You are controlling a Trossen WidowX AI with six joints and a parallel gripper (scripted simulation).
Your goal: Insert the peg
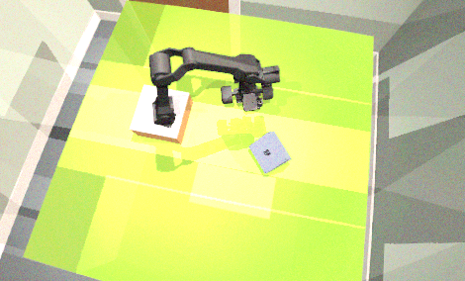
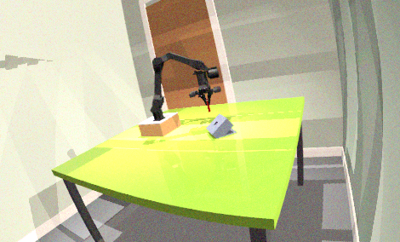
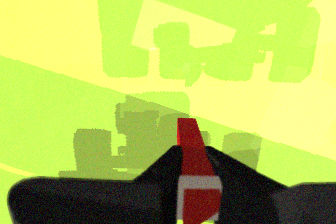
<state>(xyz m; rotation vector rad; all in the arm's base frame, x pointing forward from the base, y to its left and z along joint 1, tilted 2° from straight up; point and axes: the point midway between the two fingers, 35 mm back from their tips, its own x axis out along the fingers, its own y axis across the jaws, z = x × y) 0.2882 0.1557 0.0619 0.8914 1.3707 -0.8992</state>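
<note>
My gripper tip is 150 mm short of the sloped panel, 140 mm to the left of it and 80 mm above it. From my gripper tip the other things lie so: red peg (20 mm above).
</note>
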